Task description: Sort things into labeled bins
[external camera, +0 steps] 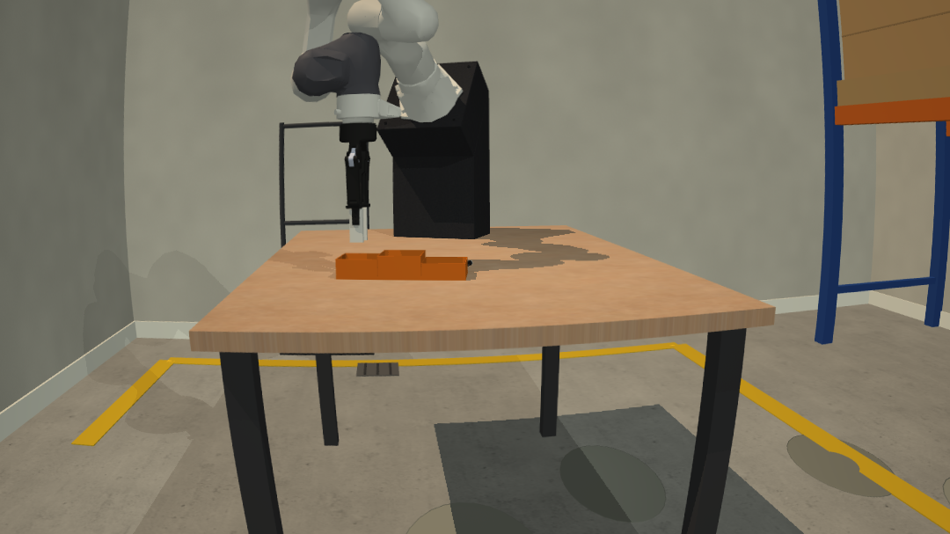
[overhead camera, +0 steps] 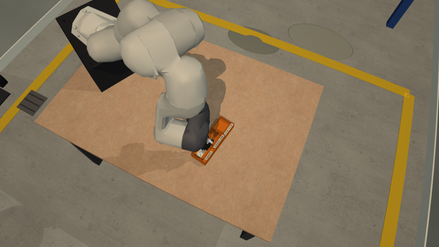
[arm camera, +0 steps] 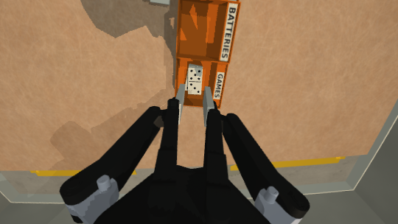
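The black battery lies 1 cm behind my hand, 24 cm to the left of it and 10 cm below it. Also, from my hand: white USB stick 1 cm behind, 15 cm to the left, 10 cm below; then brass nut 3 cm behind, 19 cm to the left, 10 cm below.
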